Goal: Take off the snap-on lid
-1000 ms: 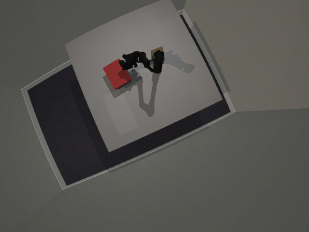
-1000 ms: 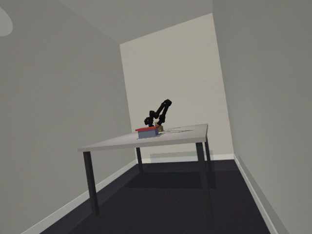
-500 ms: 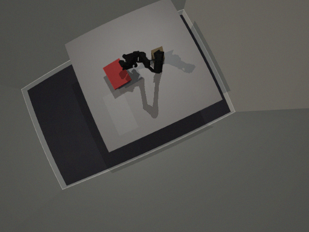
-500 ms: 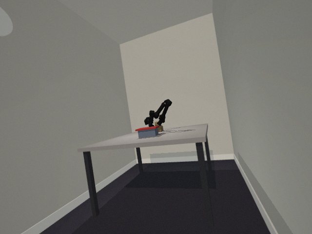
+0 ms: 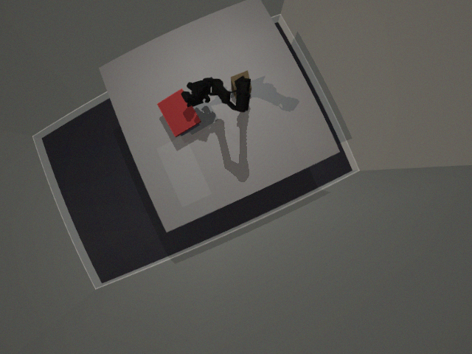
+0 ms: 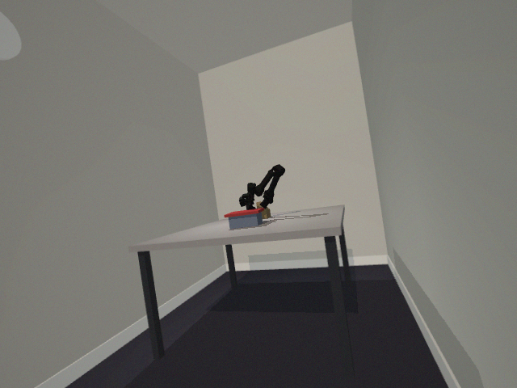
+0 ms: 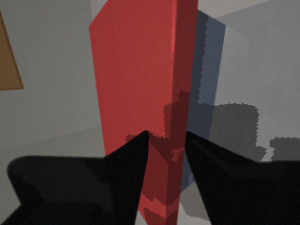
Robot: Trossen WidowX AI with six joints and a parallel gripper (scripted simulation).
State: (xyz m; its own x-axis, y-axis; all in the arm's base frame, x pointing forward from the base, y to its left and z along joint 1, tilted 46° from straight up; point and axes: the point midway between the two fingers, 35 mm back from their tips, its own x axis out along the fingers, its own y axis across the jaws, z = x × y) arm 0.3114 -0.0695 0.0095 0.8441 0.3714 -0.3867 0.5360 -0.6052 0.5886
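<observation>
Now: the red lid 80 mm ahead of my gripper tip. The rest, counted from my gripper tip: storage box (80 mm ahead, 50 mm below).
</observation>
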